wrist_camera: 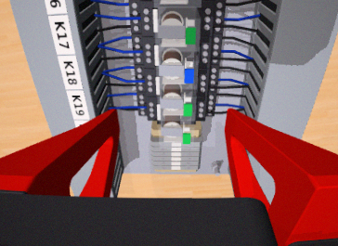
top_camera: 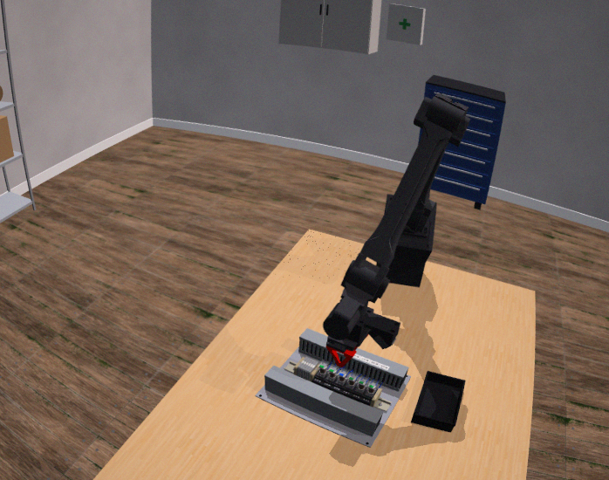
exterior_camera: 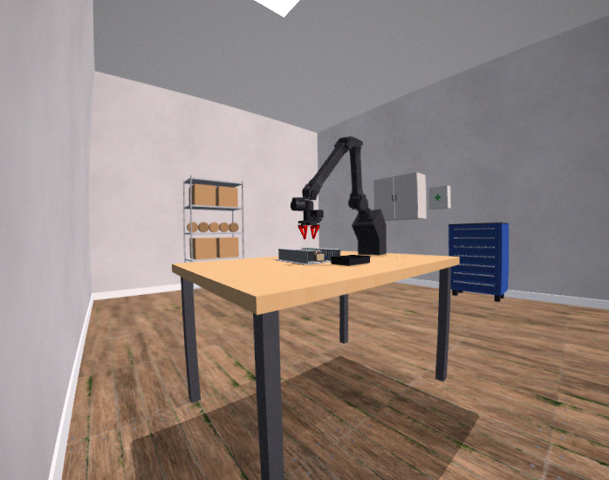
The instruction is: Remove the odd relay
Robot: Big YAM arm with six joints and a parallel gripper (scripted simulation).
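My gripper is now 80 mm above the relay. The rest, counted from my hand: black tray: 260 mm to the left, 110 mm below, 10 mm ahead.
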